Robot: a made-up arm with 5 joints. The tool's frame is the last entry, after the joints. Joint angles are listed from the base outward. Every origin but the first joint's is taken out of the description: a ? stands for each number. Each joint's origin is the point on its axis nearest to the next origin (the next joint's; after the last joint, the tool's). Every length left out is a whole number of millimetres.
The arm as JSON. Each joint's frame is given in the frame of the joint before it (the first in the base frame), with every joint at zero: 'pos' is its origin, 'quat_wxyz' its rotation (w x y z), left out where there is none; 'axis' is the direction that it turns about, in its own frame. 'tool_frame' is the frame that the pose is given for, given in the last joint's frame.
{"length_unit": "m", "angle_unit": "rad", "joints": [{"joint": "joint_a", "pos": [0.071, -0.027, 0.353], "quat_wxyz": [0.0, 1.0, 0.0, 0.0], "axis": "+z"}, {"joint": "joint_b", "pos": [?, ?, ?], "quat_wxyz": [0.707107, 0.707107, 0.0, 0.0], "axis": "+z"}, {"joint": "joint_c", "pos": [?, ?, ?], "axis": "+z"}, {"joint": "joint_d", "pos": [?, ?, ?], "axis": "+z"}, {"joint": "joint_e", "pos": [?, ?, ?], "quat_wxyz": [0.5, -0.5, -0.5, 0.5], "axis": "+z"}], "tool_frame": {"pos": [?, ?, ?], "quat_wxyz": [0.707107, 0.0, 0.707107, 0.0]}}
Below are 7 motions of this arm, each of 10 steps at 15 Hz.
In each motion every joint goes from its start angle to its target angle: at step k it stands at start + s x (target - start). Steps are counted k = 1, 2, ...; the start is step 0. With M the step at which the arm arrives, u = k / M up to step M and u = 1 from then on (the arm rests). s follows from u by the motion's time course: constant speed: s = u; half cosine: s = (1 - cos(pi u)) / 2; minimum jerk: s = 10 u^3 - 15 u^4 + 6 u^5.
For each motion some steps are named. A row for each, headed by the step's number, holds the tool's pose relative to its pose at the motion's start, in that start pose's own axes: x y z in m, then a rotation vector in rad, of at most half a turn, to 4 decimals.
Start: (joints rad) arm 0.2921 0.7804 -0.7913 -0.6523 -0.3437
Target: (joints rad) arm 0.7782 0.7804 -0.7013 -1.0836 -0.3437
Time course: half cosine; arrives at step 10
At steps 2, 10:
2: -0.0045 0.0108 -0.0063 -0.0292 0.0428 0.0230
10: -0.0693 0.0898 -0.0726 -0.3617 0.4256 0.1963

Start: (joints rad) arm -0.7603 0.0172 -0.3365 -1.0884 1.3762
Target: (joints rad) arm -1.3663 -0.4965 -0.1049 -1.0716 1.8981
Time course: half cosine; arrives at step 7
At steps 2, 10:
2: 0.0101 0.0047 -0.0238 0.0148 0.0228 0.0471
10: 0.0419 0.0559 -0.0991 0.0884 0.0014 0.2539

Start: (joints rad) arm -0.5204 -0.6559 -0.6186 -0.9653 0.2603
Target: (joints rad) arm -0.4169 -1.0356 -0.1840 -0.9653 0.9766
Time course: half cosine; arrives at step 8
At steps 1, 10:
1: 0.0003 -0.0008 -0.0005 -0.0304 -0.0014 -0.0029
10: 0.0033 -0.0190 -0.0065 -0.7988 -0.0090 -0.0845

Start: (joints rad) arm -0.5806 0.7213 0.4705 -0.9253 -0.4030
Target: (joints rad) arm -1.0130 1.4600 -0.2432 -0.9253 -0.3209
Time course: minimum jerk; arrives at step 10
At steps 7, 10:
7: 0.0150 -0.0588 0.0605 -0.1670 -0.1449 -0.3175
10: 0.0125 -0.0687 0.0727 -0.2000 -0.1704 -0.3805

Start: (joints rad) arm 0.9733 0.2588 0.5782 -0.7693 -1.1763
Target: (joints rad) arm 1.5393 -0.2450 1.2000 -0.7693 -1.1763
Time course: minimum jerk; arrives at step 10
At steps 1, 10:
1: -0.0007 0.0005 -0.0011 0.0003 0.0041 0.0028
10: -0.1124 0.0523 -0.0842 0.0716 0.4745 0.3219

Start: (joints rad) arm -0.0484 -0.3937 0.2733 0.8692 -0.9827
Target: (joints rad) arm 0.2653 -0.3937 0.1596 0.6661 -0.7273
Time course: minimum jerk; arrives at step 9
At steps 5, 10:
5: -0.0305 0.0182 -0.0396 -0.0381 0.2359 -0.0570
10: -0.0553 0.0318 -0.0610 -0.0765 0.4032 -0.0653

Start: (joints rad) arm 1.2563 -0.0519 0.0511 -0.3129 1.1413
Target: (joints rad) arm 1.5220 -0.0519 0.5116 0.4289 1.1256
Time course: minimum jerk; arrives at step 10
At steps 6, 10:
6: -0.0332 -0.0699 0.0858 0.0281 -0.5131 -0.6640
10: -0.0684 -0.0973 0.1183 0.0937 -0.7514 -0.9678

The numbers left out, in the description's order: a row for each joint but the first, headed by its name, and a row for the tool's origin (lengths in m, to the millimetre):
joint_b: -0.003 0.056 0.0
joint_c: 0.03 -0.045 0.0
joint_d: 0.194 -0.03 0.0
joint_e: 0.053 -0.004 0.0
tool: -0.027 0.002 0.0

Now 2 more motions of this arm.
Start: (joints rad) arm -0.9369 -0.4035 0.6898 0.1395 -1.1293
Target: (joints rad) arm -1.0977 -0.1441 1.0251 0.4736 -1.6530
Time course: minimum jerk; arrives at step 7
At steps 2, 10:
2: 0.0089 0.0197 0.0151 0.0646 -0.0717 0.1156
10: 0.0019 0.1374 0.0960 0.3555 -0.2702 0.8976

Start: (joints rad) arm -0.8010 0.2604 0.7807 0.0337 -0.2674
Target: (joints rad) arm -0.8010 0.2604 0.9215 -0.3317 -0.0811
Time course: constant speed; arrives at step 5
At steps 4, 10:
4: -0.0034 -0.0006 0.0125 -0.1486 0.1765 -0.0345
10: -0.0050 -0.0007 0.0159 -0.1855 0.2215 -0.0390

